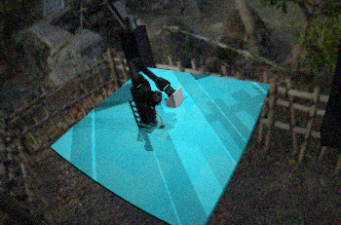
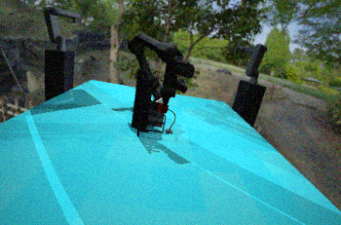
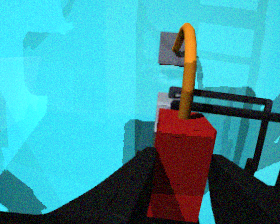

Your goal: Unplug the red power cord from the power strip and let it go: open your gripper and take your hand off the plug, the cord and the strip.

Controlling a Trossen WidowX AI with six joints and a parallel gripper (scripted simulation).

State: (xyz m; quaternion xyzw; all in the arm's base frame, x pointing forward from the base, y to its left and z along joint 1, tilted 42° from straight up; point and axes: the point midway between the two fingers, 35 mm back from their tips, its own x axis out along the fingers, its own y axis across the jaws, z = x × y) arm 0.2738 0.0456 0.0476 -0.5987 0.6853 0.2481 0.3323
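The red plug is 30 mm to the right of my gripper tip. Round my gripper tip: grey square: 130 mm below, 40 mm to the left, 10 mm ahead.
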